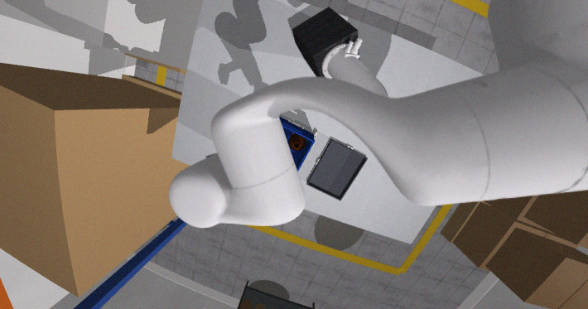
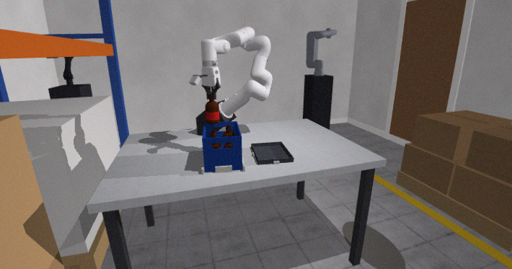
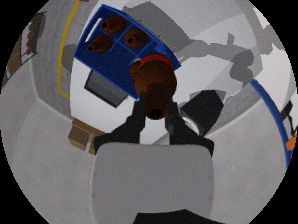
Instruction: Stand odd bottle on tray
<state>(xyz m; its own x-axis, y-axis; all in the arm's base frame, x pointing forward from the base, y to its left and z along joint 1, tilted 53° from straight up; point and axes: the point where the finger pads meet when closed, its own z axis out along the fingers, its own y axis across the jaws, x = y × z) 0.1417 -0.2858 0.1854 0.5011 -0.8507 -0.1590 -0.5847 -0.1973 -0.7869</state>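
My gripper is now 70 mm above the glass bottle. Round my hand: blue crate: 90 mm ahead, 40 mm to the left, 250 mm below; dark tray: 80 mm ahead, 310 mm to the left, 320 mm below.
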